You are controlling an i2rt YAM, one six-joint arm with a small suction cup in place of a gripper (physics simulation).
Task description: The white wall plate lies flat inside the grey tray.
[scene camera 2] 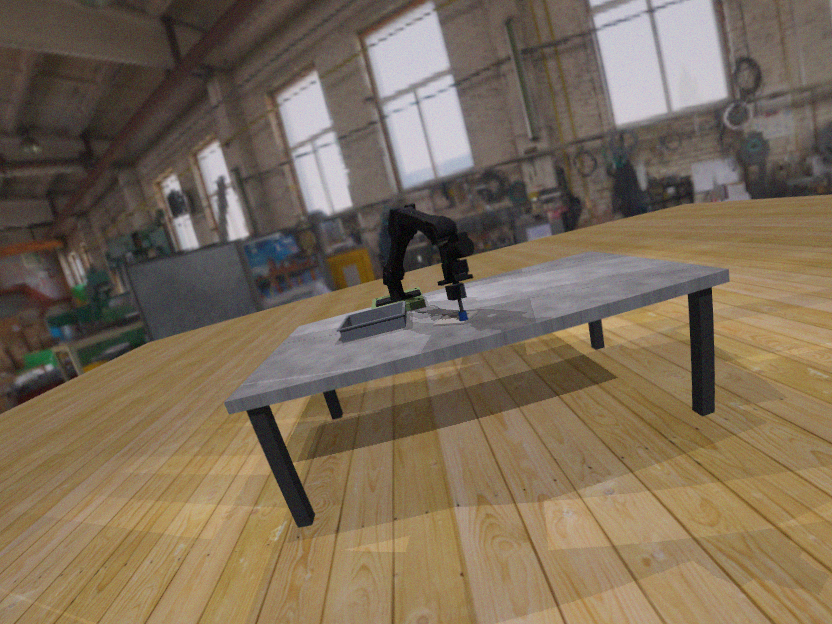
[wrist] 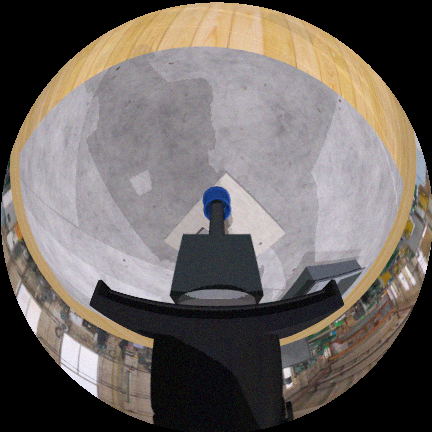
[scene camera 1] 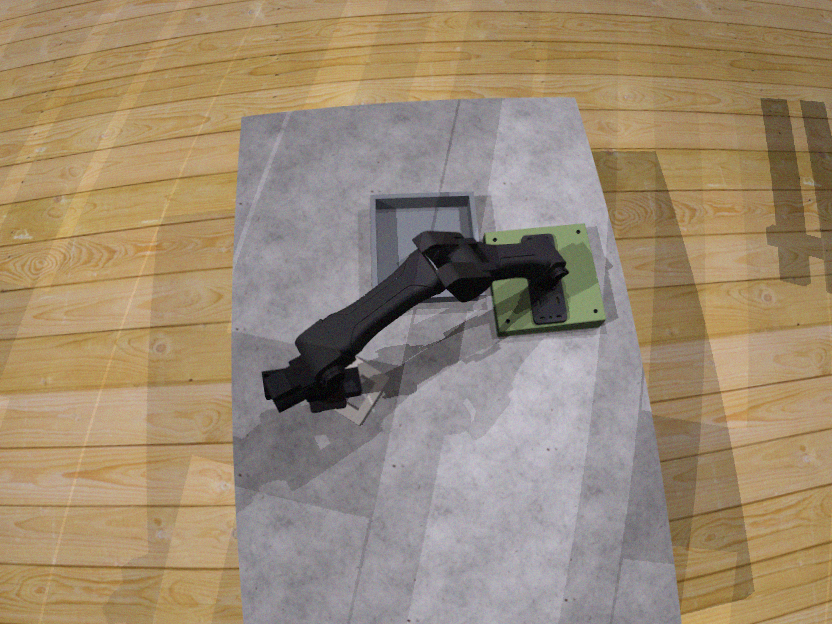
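Note:
The white wall plate (scene camera 1: 367,404) (scene camera 2: 440,321) (wrist: 252,219) lies flat on the grey table top (scene camera 1: 488,495), left of and in front of the arm's base. My suction cup (scene camera 2: 462,315) (wrist: 217,202), blue-tipped, presses down on the plate near one of its edges and grips it by suction. In the overhead view the arm's wrist covers most of the plate. The grey tray (scene camera 1: 377,238) (scene camera 2: 372,325) (wrist: 324,273) stands empty further back, next to the arm's base, apart from the plate.
The arm is bolted to a green base plate (scene camera 1: 583,273) (scene camera 2: 415,302) at the table's right side, beside the tray. The table's left edge (scene camera 1: 235,372) is close to the wrist. Wooden floor surrounds the table.

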